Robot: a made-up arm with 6 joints.
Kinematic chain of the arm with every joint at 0, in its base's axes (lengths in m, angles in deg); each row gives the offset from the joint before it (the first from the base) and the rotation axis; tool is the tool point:
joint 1: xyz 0 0 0.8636 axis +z
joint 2: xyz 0.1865 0 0 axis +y
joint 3: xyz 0 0 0.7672 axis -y
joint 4: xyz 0 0 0.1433 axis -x
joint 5: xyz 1.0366 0 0 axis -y
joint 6: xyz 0.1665 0 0 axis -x
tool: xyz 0 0 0
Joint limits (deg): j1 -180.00..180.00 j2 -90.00..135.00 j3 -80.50..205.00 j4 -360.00..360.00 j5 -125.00..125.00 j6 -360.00..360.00
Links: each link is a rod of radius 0.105 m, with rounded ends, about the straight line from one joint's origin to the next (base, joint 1, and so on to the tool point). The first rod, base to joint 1, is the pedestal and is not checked.
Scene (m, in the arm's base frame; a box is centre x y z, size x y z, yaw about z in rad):
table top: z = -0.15
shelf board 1: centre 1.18 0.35 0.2 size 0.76 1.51 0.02 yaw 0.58
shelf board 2: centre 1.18 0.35 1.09 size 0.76 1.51 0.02 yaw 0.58
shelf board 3: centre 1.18 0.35 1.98 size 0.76 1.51 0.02 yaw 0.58
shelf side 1: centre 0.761 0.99 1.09 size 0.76 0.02 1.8 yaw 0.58
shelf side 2: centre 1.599 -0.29 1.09 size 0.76 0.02 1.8 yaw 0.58
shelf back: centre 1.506 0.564 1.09 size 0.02 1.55 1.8 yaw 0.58
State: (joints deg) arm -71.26 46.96 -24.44 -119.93 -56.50 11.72
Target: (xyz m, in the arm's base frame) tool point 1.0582 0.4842 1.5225
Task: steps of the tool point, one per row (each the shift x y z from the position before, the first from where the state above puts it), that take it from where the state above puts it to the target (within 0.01 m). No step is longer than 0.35 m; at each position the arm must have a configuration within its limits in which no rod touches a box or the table.
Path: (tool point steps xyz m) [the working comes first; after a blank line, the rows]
Joints at the target: 17.43 -10.22 -25.91 -113.41 -71.60 11.72
Straight joint move there: touches shelf board 2, shelf side 2.

1: 0.1730 0.0742 0.2502
2: 0.1311 0.1434 0.2352
3: 0.0733 0.1914 0.2087
4: 0.0085 0.2147 0.1736
5: -0.0542 0.2137 0.1322
6: -0.1067 0.1914 0.0883
7: -0.1430 0.1536 0.0446
8: -0.1599 0.1081 0.0042
9: 0.1344 0.0457 0.0632
10: 0.1563 0.0775 0.0258
11: 0.1619 0.1162 -0.0193
12: 0.1491 0.1549 -0.0697

